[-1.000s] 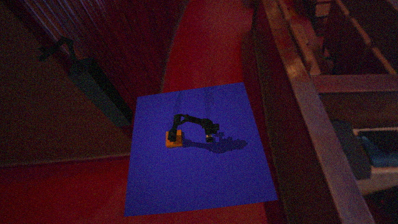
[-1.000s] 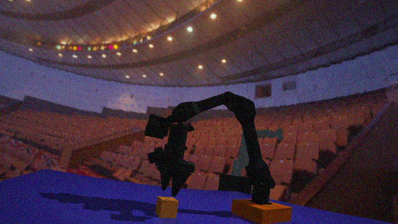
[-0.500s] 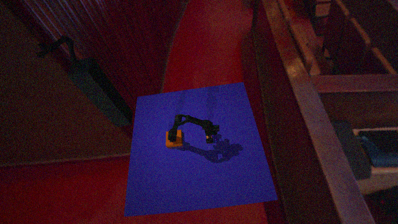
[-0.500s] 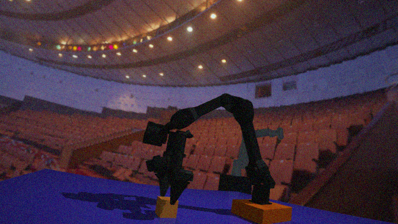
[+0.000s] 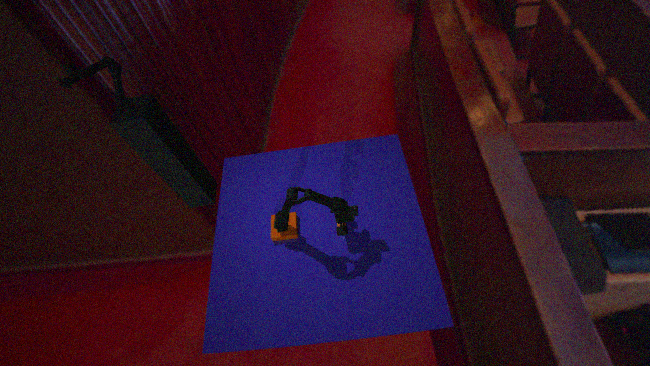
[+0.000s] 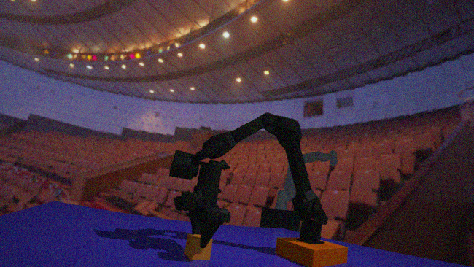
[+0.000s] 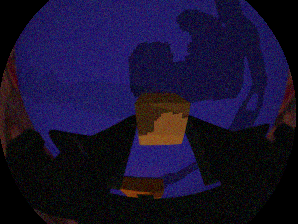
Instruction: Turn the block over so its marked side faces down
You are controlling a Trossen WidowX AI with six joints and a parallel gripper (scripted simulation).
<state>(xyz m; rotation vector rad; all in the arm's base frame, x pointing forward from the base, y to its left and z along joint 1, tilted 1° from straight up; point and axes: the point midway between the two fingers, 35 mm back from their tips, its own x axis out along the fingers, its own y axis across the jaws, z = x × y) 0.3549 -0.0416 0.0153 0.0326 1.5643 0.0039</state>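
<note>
The block is 1 cm behind my gripper tip.
</note>
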